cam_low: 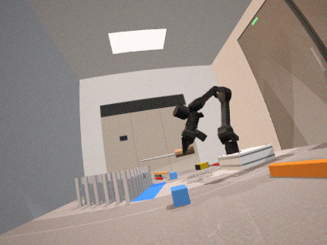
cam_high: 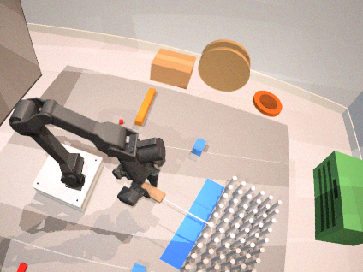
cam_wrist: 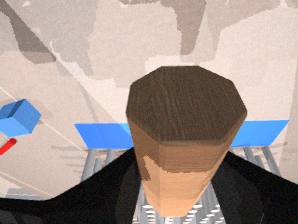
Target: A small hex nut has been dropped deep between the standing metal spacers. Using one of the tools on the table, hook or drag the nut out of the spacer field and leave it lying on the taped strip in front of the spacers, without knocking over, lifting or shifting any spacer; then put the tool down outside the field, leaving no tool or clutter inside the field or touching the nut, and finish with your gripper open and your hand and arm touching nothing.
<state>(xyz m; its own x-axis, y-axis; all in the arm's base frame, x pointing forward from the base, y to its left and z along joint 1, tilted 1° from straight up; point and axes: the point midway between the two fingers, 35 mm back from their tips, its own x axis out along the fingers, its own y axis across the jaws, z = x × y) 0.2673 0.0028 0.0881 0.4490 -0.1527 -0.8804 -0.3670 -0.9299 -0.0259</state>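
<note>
Right now my gripper tip is 17 cm short of the blue taped strip, 13 cm above it and 3 cm to the left of it. The rest, counted from my gripper tip: red cube (35 cm to the left, 20 cm behind, 12 cm below); orange bar (47 cm to the left, 12 cm below, 11 cm behind).
</note>
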